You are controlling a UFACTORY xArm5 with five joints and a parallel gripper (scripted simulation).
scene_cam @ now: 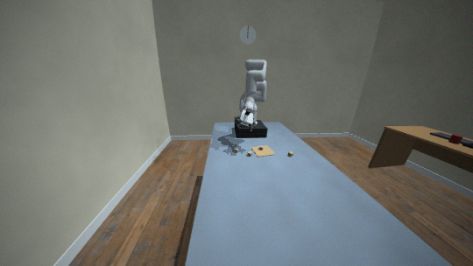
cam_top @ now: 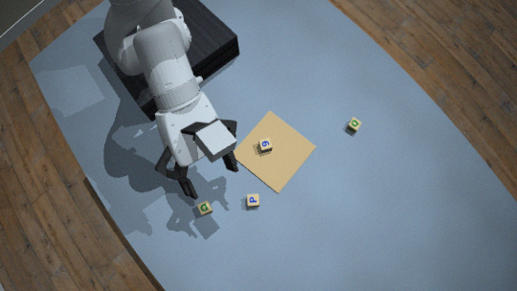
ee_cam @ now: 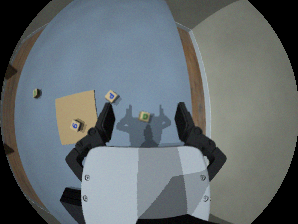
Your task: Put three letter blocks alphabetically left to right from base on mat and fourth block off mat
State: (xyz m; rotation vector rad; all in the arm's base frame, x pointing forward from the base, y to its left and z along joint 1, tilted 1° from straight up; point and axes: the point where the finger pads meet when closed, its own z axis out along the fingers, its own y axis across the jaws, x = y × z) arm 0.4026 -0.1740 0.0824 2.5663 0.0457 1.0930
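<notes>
Now: the tan mat 1 cm ahead of my hand, 15 cm to the left of it and 17 cm below it. Round my hand: block (5 cm to the right, 16 cm below).
</notes>
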